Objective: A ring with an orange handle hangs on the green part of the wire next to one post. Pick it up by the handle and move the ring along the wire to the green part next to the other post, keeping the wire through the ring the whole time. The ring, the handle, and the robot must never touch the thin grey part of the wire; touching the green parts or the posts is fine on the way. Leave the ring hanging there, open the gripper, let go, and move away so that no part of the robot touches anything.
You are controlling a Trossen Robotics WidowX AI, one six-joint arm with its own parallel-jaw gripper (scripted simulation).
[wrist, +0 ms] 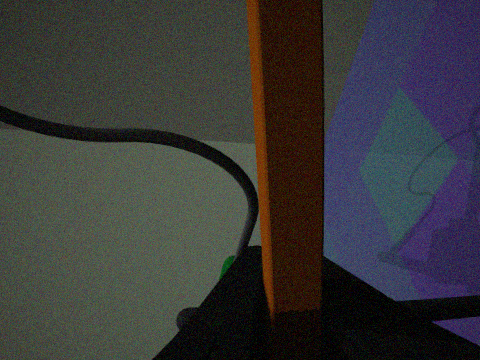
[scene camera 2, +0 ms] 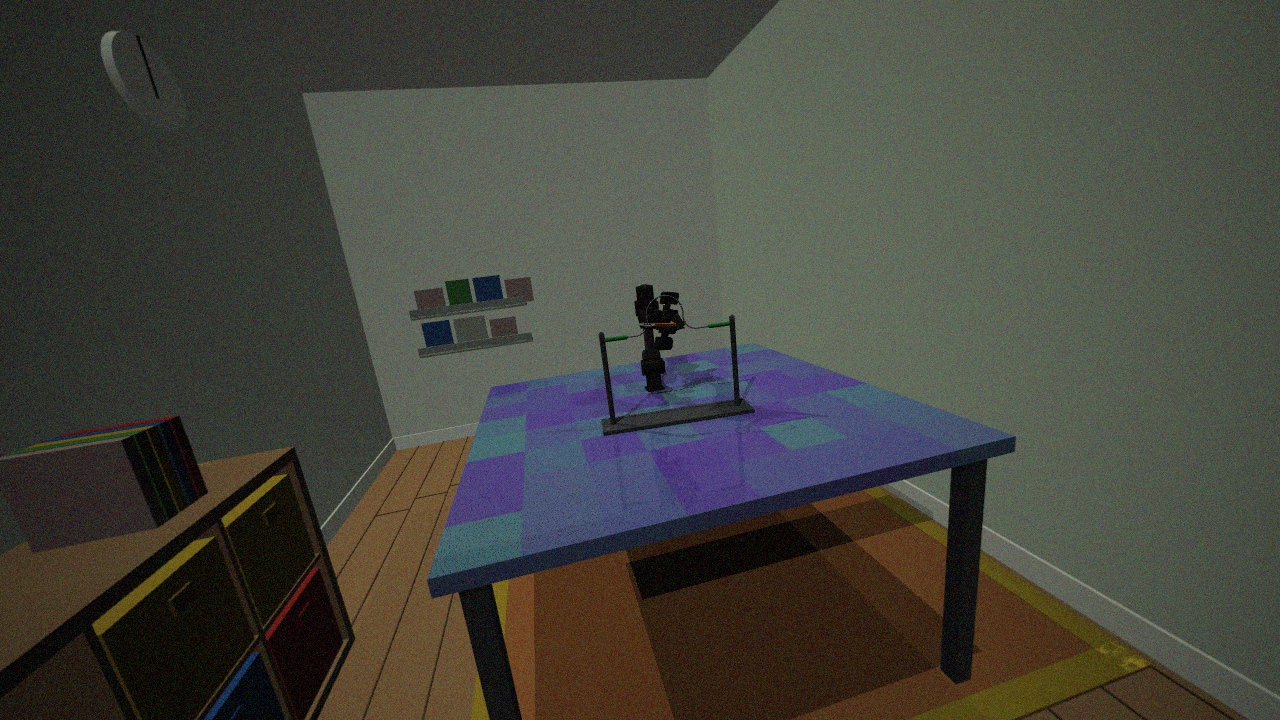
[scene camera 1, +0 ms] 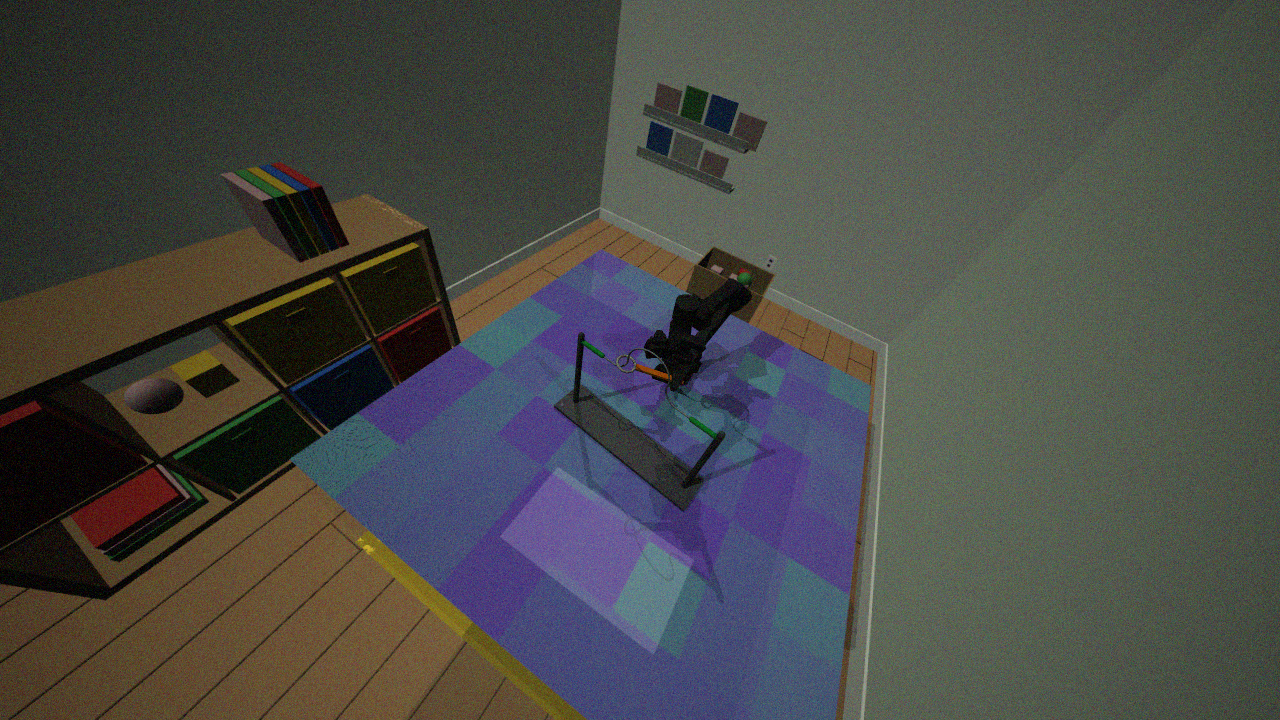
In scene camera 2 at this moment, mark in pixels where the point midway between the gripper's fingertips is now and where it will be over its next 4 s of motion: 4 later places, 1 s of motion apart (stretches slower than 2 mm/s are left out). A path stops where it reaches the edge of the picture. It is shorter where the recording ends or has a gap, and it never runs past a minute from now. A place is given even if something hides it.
The gripper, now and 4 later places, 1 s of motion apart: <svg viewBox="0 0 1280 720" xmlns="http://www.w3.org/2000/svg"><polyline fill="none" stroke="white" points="683,326 683,315 680,323 673,332 662,333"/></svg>
